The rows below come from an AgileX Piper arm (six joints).
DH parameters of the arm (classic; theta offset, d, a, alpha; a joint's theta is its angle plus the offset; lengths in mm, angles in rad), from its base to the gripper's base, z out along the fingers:
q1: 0 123 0 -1.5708
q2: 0.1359 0 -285 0
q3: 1.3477 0 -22 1.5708
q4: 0 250.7 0 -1.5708
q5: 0 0 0 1.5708
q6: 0 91 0 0
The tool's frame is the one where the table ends.
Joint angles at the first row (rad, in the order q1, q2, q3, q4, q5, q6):
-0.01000, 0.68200, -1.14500, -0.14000, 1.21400, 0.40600
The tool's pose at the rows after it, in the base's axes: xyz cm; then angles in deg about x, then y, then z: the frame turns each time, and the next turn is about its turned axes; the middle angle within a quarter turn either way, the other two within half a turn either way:
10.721, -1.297, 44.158, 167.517, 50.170, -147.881
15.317, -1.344, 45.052, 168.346, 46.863, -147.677
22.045, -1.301, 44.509, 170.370, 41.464, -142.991
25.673, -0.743, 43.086, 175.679, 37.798, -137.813
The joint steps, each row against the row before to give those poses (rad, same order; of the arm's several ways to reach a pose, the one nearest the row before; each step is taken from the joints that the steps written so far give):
0.00004, 0.12199, -0.10001, -0.00003, 0.00002, 0.02903
-0.00009, 0.17001, -0.11200, 0.00006, 0.00098, 0.02191
0.00004, 0.23000, -0.13297, 0.01297, -0.00002, 0.11406
-0.00001, 0.12001, -0.05203, 0.07001, 0.00001, 0.13098

